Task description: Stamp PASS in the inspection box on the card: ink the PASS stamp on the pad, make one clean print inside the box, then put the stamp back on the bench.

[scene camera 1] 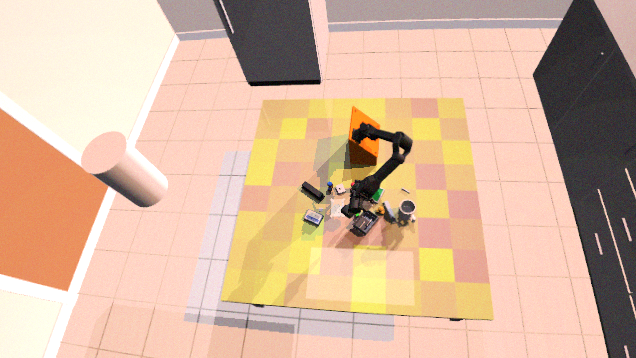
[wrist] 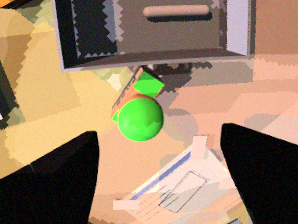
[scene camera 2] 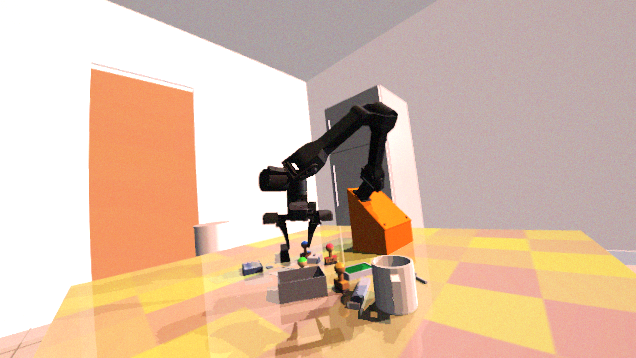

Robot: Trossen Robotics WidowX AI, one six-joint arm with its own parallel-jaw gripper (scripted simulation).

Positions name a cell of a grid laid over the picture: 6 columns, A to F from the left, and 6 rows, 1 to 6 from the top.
Labels:
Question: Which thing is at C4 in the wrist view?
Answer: A green-knobbed PASS stamp.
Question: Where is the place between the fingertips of my gripper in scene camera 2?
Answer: C5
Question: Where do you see a grey tray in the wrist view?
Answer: B2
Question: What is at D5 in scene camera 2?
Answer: A white mug.

